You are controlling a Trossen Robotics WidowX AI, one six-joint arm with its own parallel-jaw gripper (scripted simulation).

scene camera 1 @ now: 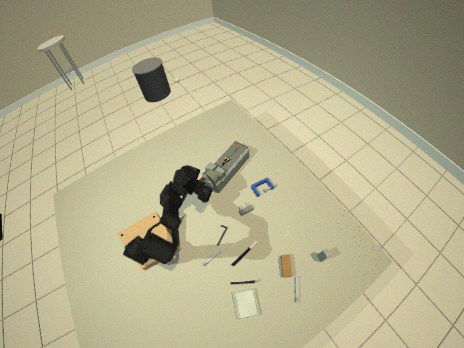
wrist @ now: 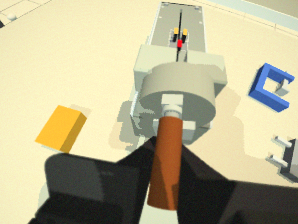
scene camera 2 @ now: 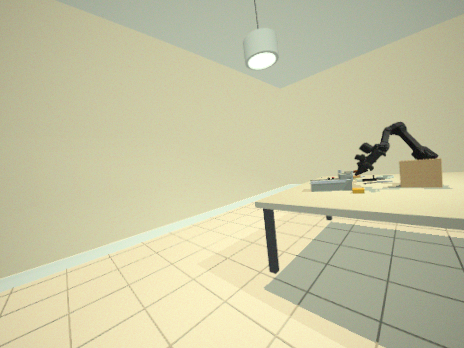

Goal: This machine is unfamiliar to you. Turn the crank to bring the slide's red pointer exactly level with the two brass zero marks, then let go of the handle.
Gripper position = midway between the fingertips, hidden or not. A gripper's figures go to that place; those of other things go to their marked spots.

Scene:
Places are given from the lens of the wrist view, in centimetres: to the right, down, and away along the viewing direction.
my gripper (wrist: 164, 142): 1, 3, 11
crank handle (wrist: 164, 183): 1, 4, 7
orange block (wrist: 60, 132): -12, 3, 18
The marked spots on the orange block and the crank handle are 17 cm apart.

